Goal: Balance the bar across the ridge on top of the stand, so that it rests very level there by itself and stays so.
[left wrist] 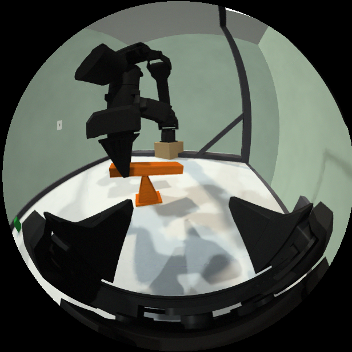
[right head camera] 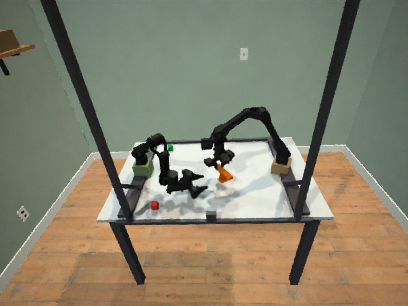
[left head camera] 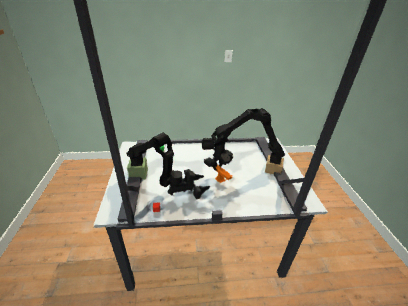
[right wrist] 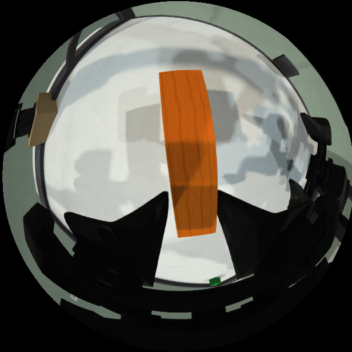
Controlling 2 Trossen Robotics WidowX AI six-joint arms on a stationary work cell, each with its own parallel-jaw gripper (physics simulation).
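Seen in the pictures: left gripper, fingertip midpoint: (right head camera: 205,181) (left head camera: 207,181); right gripper, fingertip midpoint: (right head camera: 219,169) (left head camera: 217,168); left arm's base, origin of the base link: (right head camera: 141,162) (left head camera: 136,162); right arm's base, origin of the base link: (right head camera: 281,161) (left head camera: 275,160).
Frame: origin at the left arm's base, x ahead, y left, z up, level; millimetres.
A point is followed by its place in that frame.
The orange bar (left head camera: 226,173) {x 537, y -96, z -23 mm} (left wrist: 150,169) (right wrist: 190,115) lies across the top of the orange stand (left wrist: 148,192) and looks nearly level in the left wrist view. Its underside appears to meet the stand's ridge; in the right wrist view the bar hides the stand. My right gripper (left head camera: 218,165) {x 490, y -43, z -30 mm} (right head camera: 219,164) {x 490, y -43, z -30 mm} (right wrist: 191,195) points down with its fingers around one end part of the bar. It is slightly open, with a thin gap at one finger and almost none at the other. My left gripper (left head camera: 205,182) {x 414, y -164, z -19 mm} (right head camera: 204,182) {x 414, y -164, z -19 mm} (left wrist: 182,203) is wide open and empty, in front of and left of the stand.
A red cube (left head camera: 156,207) {x 140, y -307, z -62 mm} (right head camera: 155,205) {x 147, y -307, z -61 mm} lies at the front left of the table. A green cube (right head camera: 170,148) {x 130, y 250, z -68 mm} (left wrist: 17,223) (right wrist: 215,281) lies at the back left. Dark frame posts (left head camera: 102,100) {x 25, y -396, z 562 mm} (right head camera: 327,100) {x 869, y -376, z 536 mm} rise at both sides.
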